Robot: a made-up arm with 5 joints. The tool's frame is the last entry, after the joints.
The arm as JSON. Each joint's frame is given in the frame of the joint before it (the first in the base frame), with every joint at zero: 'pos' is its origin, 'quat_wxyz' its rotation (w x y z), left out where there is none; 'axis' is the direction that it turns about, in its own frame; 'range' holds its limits. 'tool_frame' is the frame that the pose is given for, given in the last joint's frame.
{
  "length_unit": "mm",
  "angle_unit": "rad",
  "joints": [
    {
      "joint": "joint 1",
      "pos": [
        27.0,
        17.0,
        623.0
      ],
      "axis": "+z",
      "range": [
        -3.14,
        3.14
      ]
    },
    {
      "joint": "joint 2",
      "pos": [
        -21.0,
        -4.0,
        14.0
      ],
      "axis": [
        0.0,
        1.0,
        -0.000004
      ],
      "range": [
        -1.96,
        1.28
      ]
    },
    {
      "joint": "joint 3",
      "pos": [
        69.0,
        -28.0,
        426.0
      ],
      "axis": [
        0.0,
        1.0,
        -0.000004
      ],
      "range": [
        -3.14,
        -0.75
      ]
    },
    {
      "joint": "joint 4",
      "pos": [
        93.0,
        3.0,
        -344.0
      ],
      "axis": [
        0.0,
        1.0,
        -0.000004
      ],
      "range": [
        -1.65,
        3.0
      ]
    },
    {
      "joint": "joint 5",
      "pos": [
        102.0,
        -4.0,
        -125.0
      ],
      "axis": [
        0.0,
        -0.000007,
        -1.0
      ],
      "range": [
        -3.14,
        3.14
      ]
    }
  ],
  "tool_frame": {
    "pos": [
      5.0,
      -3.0,
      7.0
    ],
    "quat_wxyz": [
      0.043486,
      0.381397,
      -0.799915,
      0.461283
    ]
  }
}
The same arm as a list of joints. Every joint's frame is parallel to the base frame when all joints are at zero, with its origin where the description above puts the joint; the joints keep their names.
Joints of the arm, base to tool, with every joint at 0 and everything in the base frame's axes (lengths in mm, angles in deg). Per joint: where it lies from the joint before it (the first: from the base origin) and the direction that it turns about. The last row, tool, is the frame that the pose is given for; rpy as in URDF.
joint 1: origin 27 17 623 axis 0 0 1
joint 2: origin -21 -4 14 axis 0 1 0
joint 3: origin 69 -28 426 axis 0 1 0
joint 4: origin 93 3 -344 axis 0 1 0
joint 5: origin 102 -4 -125 axis 0 0 -1
tool: origin 5 -3 7 rpy -129 -24.93 -141.05
Joint limits (deg, base to tool): -179.91..179.91 -112.3..73.34 -179.91..-42.97 -94.54..171.89 -179.91..179.91

